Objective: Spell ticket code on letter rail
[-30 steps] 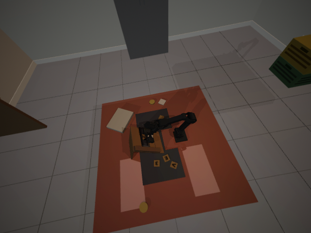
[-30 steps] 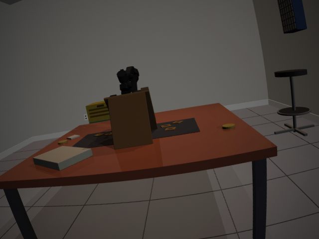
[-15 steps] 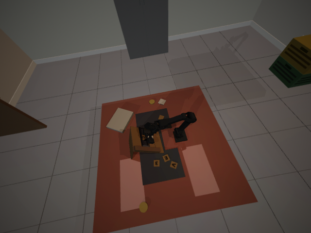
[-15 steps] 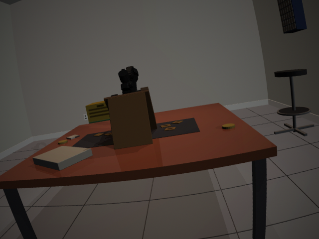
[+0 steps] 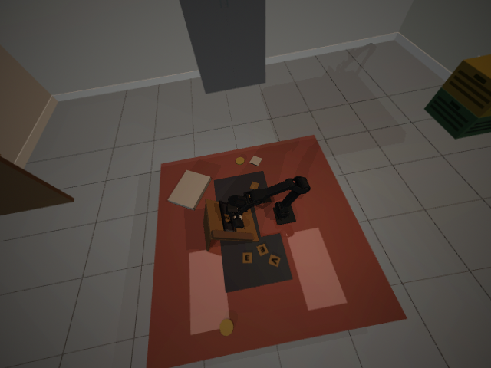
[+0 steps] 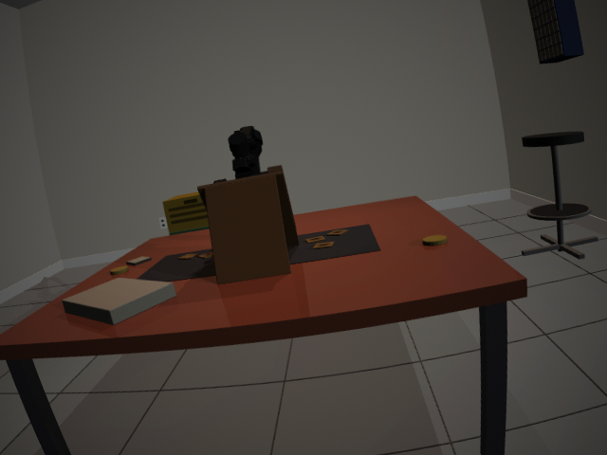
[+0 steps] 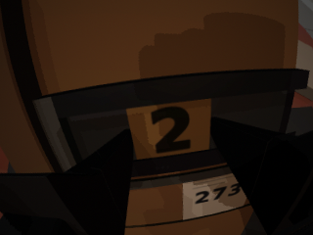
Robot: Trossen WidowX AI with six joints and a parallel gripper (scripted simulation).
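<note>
My gripper tip is now 60 mm past the white ticket, 40 mm to the left of it and 70 mm above it. The rest, counted from my gripper tip: book 180 mm ahead, 400 mm to the right, 160 mm below; then dark mat 150 mm behind, 10 mm to the left, 170 mm below; then tile right at my gripper tip.
</note>
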